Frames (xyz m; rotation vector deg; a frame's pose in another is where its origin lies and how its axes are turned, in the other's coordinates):
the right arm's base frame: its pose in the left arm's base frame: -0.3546 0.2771 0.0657 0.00 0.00 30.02
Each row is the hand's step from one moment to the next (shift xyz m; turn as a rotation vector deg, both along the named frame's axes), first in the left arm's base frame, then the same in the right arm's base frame.
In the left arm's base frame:
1: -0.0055 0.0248 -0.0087 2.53 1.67 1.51
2: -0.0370 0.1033 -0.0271 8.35 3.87 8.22
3: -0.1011 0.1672 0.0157 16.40 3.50 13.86
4: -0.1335 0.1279 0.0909 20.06 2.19 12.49
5: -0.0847 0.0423 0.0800 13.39 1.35 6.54
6: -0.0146 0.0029 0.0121 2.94 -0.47 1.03
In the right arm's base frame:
1: 0.0076 0.0242 -0.0087 3.03 0.18 1.51
2: 0.0196 0.1080 -0.0271 9.17 -0.83 8.22
3: -0.0039 0.1954 0.0157 15.95 -5.17 13.86
4: -0.0516 0.1775 0.0909 18.46 -8.14 12.49
5: -0.0522 0.0790 0.0800 12.27 -5.53 6.54
6: -0.0112 0.0098 0.0121 2.31 -1.88 1.03

